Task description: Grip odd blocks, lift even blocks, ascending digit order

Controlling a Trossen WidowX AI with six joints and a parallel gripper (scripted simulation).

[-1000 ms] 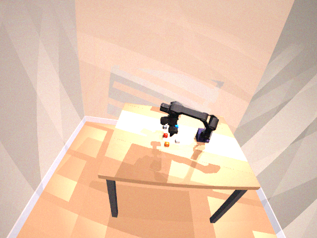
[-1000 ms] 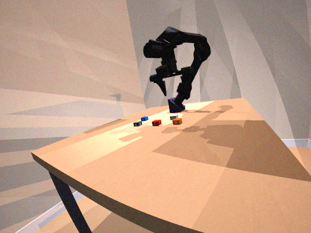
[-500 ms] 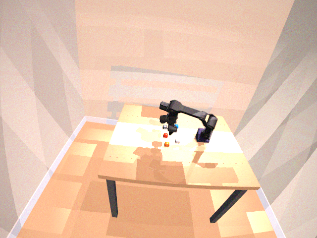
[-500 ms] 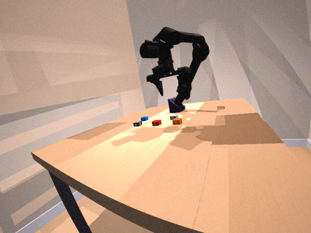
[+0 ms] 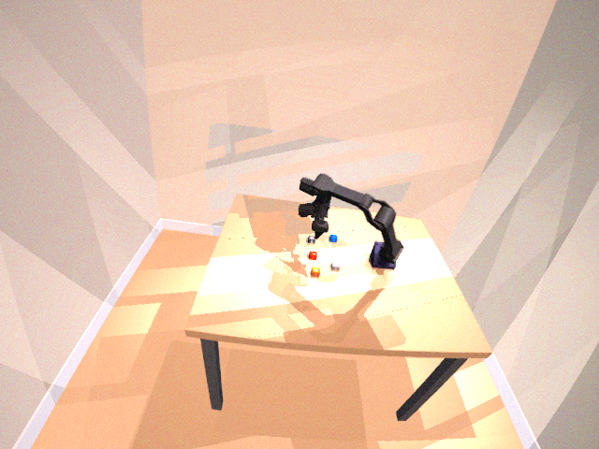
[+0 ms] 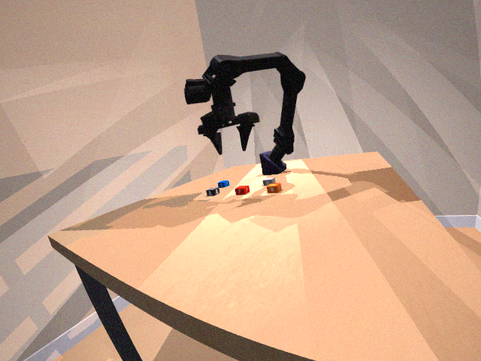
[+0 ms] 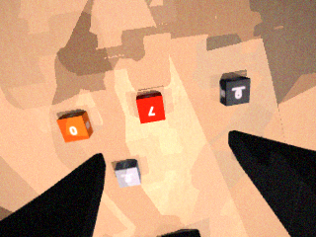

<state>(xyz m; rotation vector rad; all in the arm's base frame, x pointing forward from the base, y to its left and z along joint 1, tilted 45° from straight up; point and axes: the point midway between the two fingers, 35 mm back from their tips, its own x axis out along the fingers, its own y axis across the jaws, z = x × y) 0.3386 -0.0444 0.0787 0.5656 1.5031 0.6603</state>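
Right now the orange block is 2 cm behind my gripper tip, 11 cm to the left of it and 12 cm below it. The rest, counted from my gripper tip: red block (1 cm behind, 1 cm to the left, 12 cm below); dark block (11 cm to the right, 12 cm below); grey block (11 cm behind, 5 cm to the left, 12 cm below).
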